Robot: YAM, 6 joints.
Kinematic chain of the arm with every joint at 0, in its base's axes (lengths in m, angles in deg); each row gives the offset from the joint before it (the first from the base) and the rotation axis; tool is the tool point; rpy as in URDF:
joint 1: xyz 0 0 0.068 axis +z
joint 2: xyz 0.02 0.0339 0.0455 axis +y
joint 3: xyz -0.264 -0.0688 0 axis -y
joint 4: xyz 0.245 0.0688 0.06 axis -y
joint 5: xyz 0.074 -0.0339 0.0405 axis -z
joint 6: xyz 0.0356 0 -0.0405 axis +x
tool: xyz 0 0 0 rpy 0 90 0
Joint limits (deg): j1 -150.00..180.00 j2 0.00..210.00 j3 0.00..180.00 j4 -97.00..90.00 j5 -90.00..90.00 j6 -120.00..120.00
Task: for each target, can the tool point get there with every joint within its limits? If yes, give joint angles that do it. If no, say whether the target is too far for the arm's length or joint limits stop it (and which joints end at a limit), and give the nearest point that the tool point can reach.
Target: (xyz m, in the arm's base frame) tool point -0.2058 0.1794 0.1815
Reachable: yes | joints 144.57 97.54 61.01 -62.64 48.99 -5.10
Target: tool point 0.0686 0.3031 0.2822
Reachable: yes | joints 80.36 80.41 60.40 -17.52 28.34 -29.57
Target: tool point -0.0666 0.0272 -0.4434
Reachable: no: joint limits stop it (at a limit: joint 2) | nearest point -0.1016 0.0415 -0.3526 | short by 0.098 m
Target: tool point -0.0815 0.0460 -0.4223
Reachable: no: joint limits stop it (at a limit: joint 2) | nearest point -0.1036 0.0585 -0.3563 | short by 0.071 m
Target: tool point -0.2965 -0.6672 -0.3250
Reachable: no: too far | nearest point -0.2249 -0.5061 -0.2128 | short by 0.209 m
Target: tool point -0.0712 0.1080 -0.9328
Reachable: no: too far | nearest point -0.1111 0.1685 -0.3773 | short by 0.560 m
